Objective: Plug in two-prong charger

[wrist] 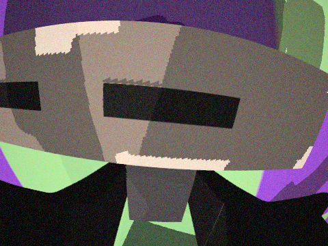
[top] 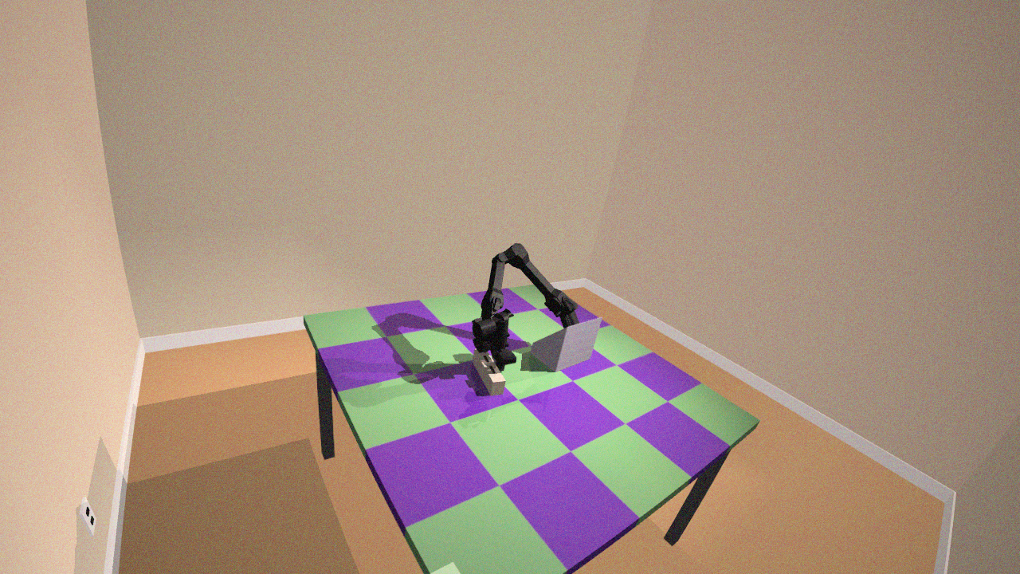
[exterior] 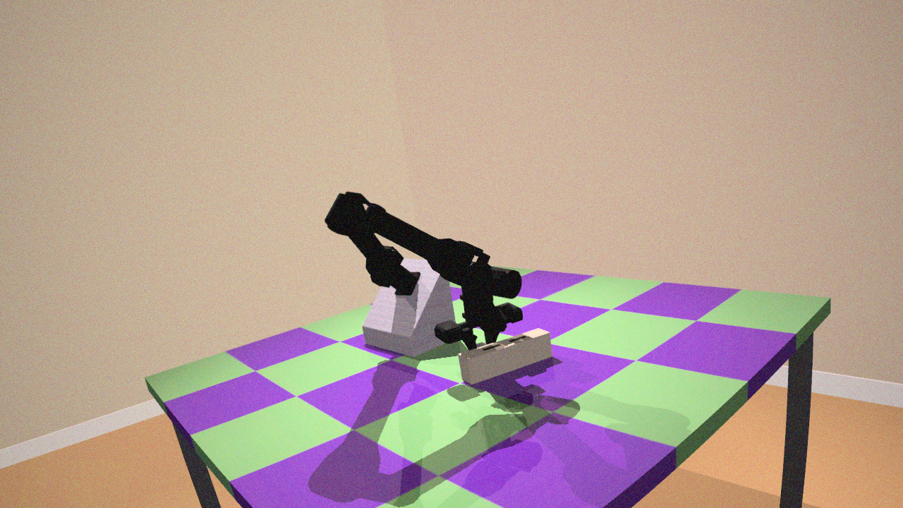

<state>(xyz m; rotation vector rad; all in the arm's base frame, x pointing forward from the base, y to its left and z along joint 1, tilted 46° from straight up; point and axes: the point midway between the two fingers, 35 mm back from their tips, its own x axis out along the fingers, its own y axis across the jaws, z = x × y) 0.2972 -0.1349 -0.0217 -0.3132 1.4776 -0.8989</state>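
Now: the black two-prong charger 20 mm ahead of my gripper tip, 10 mm to the right of it and 10 mm above it.
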